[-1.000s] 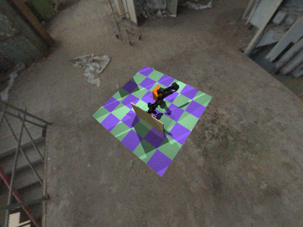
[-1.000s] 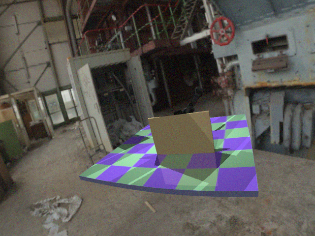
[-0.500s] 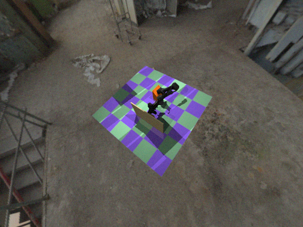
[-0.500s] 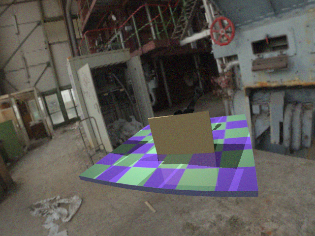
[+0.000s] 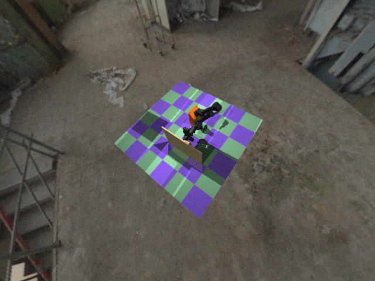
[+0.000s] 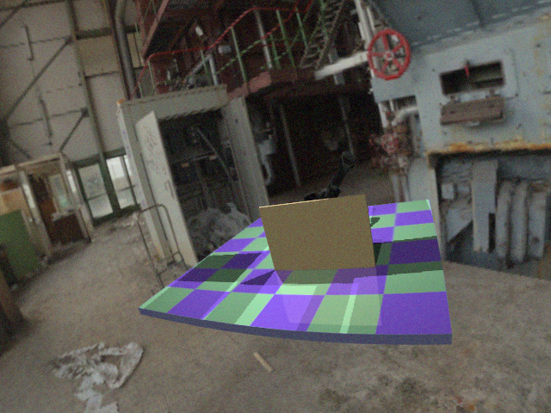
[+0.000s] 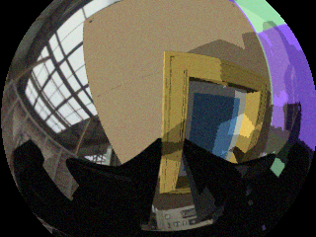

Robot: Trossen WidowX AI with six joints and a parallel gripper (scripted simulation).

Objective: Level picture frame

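The picture frame lies 5 cm below my gripper tip and 2 cm to the left of it. From my gripper tip the other things lie so: tan wall board: 7 cm below, 2 cm ahead, 1 cm to the left.
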